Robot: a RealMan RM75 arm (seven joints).
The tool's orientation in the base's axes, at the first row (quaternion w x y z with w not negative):
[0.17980 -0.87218 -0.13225 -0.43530]
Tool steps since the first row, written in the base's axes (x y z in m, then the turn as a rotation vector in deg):
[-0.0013 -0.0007 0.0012 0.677 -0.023 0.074]
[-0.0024 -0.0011 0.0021 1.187 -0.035 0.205]
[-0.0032 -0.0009 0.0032 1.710 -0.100 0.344]
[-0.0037 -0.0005 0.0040 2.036 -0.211 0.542]
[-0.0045 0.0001 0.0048 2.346 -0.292 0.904]
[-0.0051 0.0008 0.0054 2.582 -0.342 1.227]
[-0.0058 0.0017 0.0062 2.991 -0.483 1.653]
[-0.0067 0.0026 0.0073 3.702 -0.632 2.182]
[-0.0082 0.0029 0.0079 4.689 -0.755 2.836]
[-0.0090 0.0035 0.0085 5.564 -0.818 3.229]
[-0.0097 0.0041 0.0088 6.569 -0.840 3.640]
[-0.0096 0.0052 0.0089 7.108 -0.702 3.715]
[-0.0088 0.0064 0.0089 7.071 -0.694 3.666]
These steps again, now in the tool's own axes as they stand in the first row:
[0.0002 -0.0001 -0.0019 0.455 0.268 0.431]
[0.0002 -0.0004 -0.0033 0.858 0.450 0.716]
[0.0006 -0.0011 -0.0044 1.272 0.684 0.983]
[0.0010 -0.0018 -0.0051 1.615 0.871 1.057]
[0.0012 -0.0028 -0.0058 2.083 0.992 1.042]
[0.0014 -0.0038 -0.0063 2.478 1.064 1.008]
[0.0017 -0.0050 -0.0068 3.051 1.265 1.002]
[0.0022 -0.0064 -0.0077 3.883 1.569 1.150]
[0.0018 -0.0074 -0.0090 4.980 1.933 1.436]
[0.0018 -0.0083 -0.0096 5.806 2.250 1.813]
[0.0017 -0.0092 -0.0100 6.724 2.577 2.290]
[0.0019 -0.0102 -0.0096 7.111 2.647 2.691]
[0.0025 -0.0109 -0.0085 7.050 2.635 2.696]

